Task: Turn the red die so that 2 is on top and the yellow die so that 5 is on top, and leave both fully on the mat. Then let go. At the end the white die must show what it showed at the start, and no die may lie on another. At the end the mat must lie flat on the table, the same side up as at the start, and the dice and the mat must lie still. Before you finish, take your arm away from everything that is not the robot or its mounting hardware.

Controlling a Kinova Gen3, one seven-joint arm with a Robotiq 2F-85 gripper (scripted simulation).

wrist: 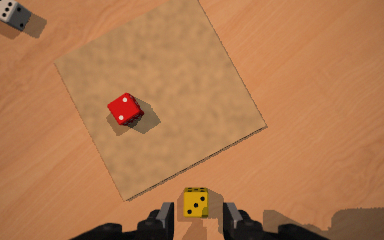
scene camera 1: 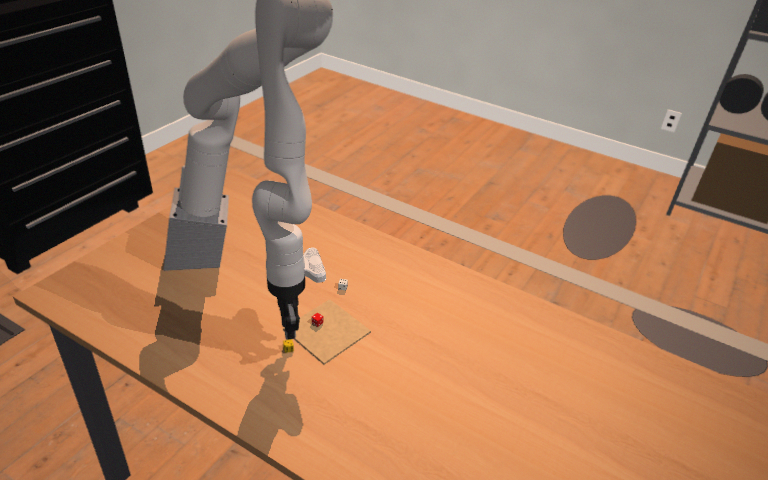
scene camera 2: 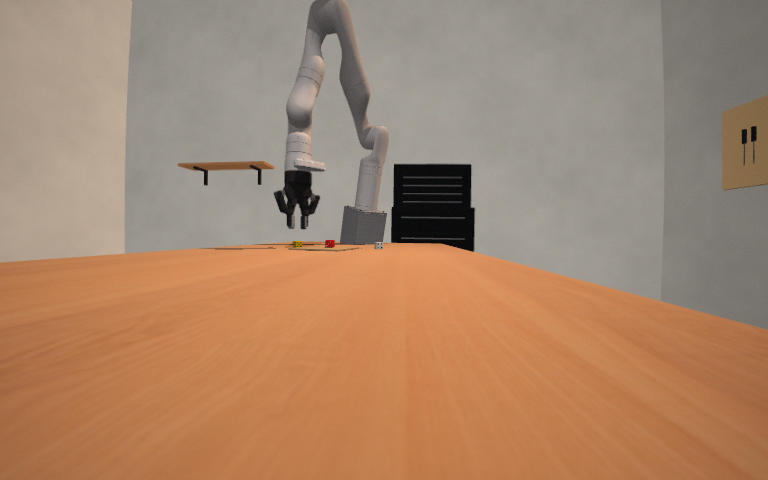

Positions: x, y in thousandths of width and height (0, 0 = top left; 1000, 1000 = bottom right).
gripper: wrist 517, 906; scene camera 1 376, 691; scene camera 2 387, 478
